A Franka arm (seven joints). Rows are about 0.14 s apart.
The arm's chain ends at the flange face. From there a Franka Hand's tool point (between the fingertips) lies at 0.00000 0.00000 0.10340 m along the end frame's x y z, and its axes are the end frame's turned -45 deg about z.
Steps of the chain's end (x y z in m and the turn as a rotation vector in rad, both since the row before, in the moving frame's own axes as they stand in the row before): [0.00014, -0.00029, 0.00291, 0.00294, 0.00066, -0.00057]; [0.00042, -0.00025, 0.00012, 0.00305, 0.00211, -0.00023]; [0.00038, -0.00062, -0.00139, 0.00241, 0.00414, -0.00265]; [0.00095, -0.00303, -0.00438, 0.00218, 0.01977, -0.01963]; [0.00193, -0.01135, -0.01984, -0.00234, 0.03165, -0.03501]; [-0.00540, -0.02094, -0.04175, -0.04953, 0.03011, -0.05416]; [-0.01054, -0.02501, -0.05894, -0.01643, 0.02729, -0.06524]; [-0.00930, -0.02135, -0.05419, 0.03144, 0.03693, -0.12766]
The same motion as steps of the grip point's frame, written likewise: [0.00057, -0.00027, 0.00291, 0.00161, 0.00255, -0.00057]; [0.00085, 0.00005, 0.00012, 0.00066, 0.00365, -0.00023]; [0.00119, -0.00004, -0.00139, -0.00122, 0.00463, -0.00265]; [0.00443, -0.00020, -0.00440, -0.01244, 0.01552, -0.01963]; [0.01158, -0.00421, -0.01989, -0.02403, 0.02073, -0.03501]; [0.00973, -0.01277, -0.04192, -0.05631, -0.01373, -0.05416]; [0.01113, -0.02197, -0.05899, -0.03091, 0.00768, -0.06524]; [0.01353, -0.02159, -0.05431, -0.00388, 0.04834, -0.12766]
